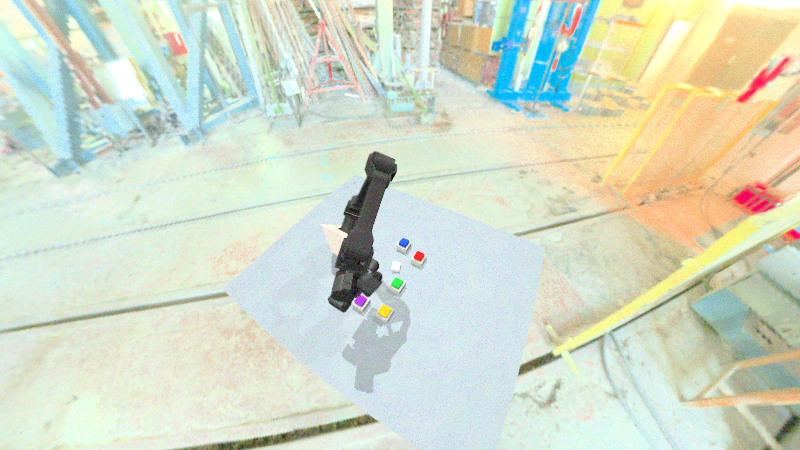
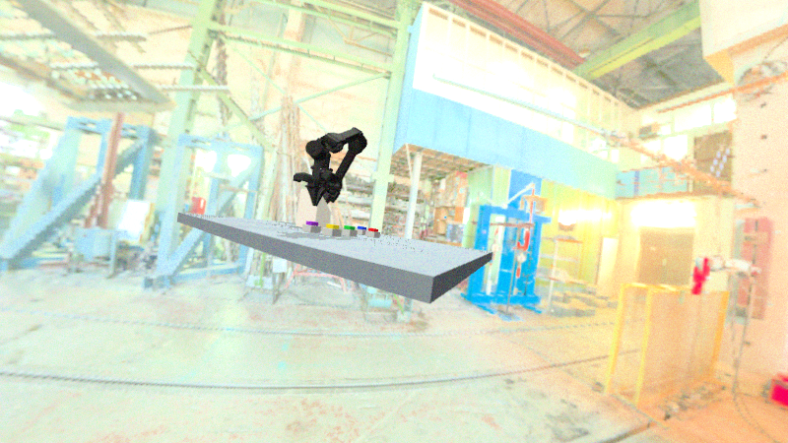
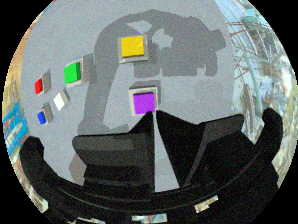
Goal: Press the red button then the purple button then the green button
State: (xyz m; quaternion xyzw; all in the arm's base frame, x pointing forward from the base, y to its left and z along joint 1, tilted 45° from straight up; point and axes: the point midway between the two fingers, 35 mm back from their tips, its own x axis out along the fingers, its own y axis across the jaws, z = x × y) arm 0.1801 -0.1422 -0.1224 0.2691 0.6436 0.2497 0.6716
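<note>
Right now the purple button is 60 mm below my gripper tip, 10 mm to the left of it and 10 mm behind it. The rest, counted from my gripper tip: green button (130 mm to the left, 70 mm ahead, 60 mm below); then red button (280 mm to the left, 90 mm ahead, 60 mm below); then yellow button (90 mm ahead, 60 mm below, 20 mm to the left).
</note>
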